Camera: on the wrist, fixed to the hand. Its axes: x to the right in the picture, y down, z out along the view.
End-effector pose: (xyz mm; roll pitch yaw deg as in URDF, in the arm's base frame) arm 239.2 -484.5 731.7 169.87 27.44 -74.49
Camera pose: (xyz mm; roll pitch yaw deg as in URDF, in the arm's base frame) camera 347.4 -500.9 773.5 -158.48 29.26 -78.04
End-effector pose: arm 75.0 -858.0 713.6 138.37 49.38 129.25
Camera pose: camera -21.3 -922.5 696.2 167.51 49.22 123.71
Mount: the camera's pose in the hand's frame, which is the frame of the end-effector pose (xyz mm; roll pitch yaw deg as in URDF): 20.4 -88.2 -74.4 33.28 -2.38 2.72
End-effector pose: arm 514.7 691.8 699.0 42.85 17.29 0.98
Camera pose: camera 500.4 677.5 583.6 76.29 13.70 1.36
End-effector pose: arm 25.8 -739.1 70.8 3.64 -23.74 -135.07
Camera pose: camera -69.0 -716.0 5.9 35.77 -26.26 -132.21
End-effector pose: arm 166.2 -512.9 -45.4 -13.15 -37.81 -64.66
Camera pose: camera 93.9 -600.5 -74.3 17.61 -39.44 -60.53
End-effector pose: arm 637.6 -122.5 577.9 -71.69 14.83 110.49
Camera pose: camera 717.4 -55.1 631.0 -37.47 16.64 113.74
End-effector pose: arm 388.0 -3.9 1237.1 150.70 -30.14 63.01
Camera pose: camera 290.1 53.5 1266.1 -173.95 -29.33 58.95
